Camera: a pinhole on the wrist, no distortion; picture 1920 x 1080 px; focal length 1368.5 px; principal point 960.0 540.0 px. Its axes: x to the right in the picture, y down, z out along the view. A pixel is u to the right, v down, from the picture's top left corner.
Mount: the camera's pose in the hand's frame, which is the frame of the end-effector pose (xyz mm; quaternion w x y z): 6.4 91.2 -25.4 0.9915 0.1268 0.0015 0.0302
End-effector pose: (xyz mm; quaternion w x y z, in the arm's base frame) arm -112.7 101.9 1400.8 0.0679 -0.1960 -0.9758 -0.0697
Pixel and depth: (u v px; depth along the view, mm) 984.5 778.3 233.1
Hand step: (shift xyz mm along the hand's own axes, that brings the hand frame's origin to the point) 10.6 72.1 210.4
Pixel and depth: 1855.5 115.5 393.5
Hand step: 274.9 -110.1 326.0
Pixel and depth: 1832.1 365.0 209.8
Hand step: 143.7 20.6 171.5
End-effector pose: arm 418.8 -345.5 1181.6 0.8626 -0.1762 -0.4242 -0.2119
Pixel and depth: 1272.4 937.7 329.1
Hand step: 79.2 105.4 317.5
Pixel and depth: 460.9 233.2 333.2
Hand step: -106.9 -72.0 277.7
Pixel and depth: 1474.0 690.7 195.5
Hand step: 80.5 67.3 169.6
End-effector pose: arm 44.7 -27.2 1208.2 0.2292 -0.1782 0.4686 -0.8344
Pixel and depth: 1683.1 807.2 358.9
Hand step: 195.3 80.1 340.5
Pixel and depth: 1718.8 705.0 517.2
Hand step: 294.4 38.7 492.2
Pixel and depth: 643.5 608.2 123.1
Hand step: -21.1 64.5 95.2
